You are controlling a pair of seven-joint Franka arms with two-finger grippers.
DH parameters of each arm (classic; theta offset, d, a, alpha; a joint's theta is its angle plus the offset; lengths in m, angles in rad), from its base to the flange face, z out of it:
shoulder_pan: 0 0.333 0 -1.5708
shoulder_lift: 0 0 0 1.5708
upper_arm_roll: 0 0.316 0.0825 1.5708
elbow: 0 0 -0.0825 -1.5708
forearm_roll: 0 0.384 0 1.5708
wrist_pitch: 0 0 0.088 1.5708
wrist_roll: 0 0.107 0 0
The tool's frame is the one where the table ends.
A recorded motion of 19 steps. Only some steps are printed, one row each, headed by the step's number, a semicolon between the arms.
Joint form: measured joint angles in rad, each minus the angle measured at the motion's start. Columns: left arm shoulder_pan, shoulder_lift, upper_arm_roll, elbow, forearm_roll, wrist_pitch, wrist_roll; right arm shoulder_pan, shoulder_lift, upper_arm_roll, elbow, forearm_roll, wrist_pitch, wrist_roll.
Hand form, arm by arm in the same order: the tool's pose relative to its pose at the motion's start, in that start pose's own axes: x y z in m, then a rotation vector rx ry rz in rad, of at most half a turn. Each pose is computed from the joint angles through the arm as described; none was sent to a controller.
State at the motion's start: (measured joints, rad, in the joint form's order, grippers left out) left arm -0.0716 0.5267 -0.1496 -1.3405 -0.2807 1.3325 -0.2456; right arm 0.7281 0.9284 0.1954 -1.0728 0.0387 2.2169 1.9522
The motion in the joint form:
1: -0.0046 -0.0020 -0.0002 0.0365 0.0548 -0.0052 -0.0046; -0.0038 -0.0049 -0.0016 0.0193 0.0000 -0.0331 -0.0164
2: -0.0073 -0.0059 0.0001 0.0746 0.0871 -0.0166 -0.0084; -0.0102 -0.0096 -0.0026 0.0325 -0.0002 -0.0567 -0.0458
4: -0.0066 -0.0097 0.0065 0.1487 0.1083 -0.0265 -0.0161; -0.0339 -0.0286 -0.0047 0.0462 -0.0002 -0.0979 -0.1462
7: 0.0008 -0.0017 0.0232 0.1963 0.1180 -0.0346 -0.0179; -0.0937 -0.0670 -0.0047 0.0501 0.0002 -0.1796 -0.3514
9: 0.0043 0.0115 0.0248 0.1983 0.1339 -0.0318 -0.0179; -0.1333 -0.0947 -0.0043 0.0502 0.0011 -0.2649 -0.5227
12: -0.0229 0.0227 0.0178 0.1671 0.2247 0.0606 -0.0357; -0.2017 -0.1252 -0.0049 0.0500 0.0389 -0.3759 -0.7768
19: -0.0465 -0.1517 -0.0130 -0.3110 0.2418 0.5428 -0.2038; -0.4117 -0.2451 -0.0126 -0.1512 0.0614 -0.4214 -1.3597
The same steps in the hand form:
1: -0.0039 0.0000 -0.0150 0.0487 0.0438 -0.0043; 0.0014 -0.0036 -0.0099 -0.0069 0.0050 -0.0137
2: -0.0103 0.0015 -0.0314 0.0757 0.0806 -0.0053; 0.0049 -0.0073 -0.0183 -0.0104 0.0087 -0.0380
4: -0.0218 0.0024 -0.0640 0.0825 0.1528 -0.0092; 0.0189 -0.0164 -0.0388 -0.0128 0.0168 -0.1190
7: -0.0237 -0.0082 -0.0828 0.0811 0.1903 -0.0288; 0.0568 -0.0298 -0.0717 -0.0405 0.0342 -0.2737
9: -0.0165 -0.0143 -0.0791 0.0937 0.1869 -0.0411; 0.0828 -0.0327 -0.0920 -0.0936 0.0422 -0.4107
12: 0.0009 -0.0054 -0.0659 0.1725 0.2546 -0.0556; 0.1273 -0.0359 -0.1176 -0.1649 0.0011 -0.5878
19: 0.0078 0.0094 0.0204 0.1389 0.4414 -0.1595; 0.2735 -0.0196 -0.1487 -0.2443 -0.0704 -0.9554

